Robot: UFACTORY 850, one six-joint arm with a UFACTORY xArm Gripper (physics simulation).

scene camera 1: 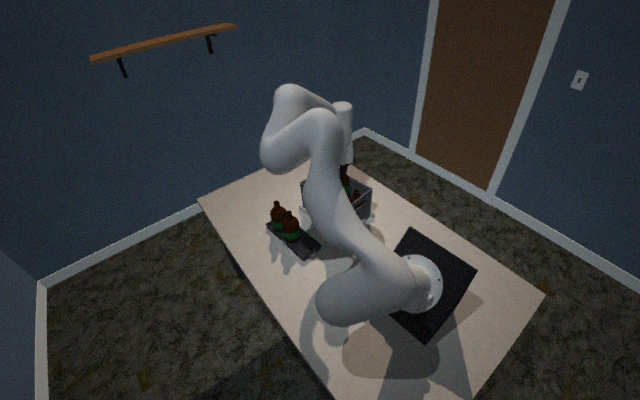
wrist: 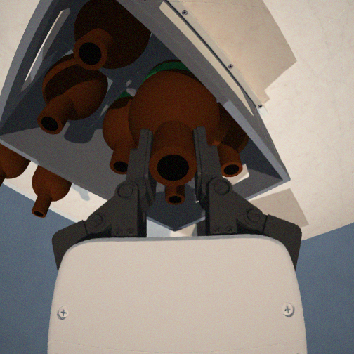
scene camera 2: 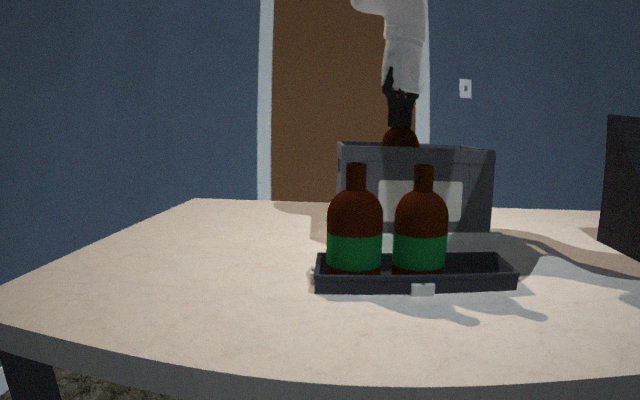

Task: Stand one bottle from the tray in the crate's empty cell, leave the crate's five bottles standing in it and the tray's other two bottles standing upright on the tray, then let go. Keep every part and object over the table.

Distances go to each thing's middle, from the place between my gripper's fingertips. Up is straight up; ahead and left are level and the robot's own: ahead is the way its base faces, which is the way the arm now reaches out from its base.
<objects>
Right now my hand is 12 cm above the red-labelled bottle (wrist: 231, 139) and 10 cm past it.
</objects>
